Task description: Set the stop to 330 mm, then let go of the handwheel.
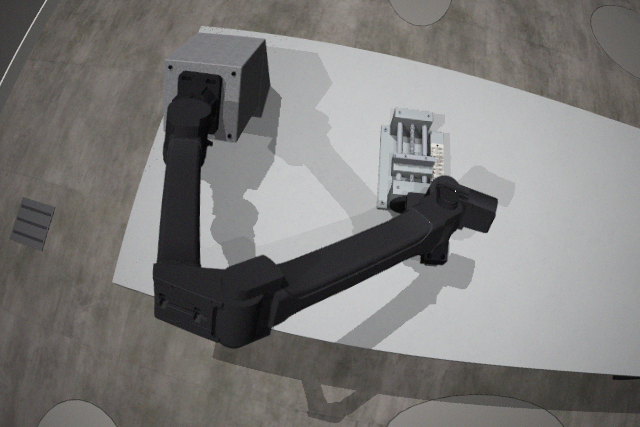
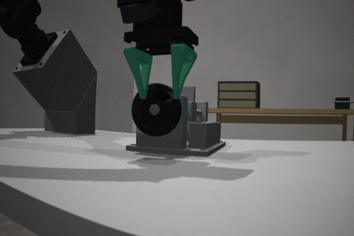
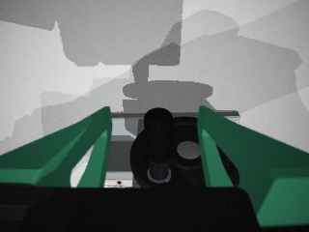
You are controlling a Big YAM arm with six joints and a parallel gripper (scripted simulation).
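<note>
The black crank handle is 20 mm to the left of my hand. From my hand the other things lie so: grey stop 130 mm to the left, 30 mm behind, 10 mm below; black handwheel 30 mm to the left, 10 mm below, 10 mm behind.
</note>
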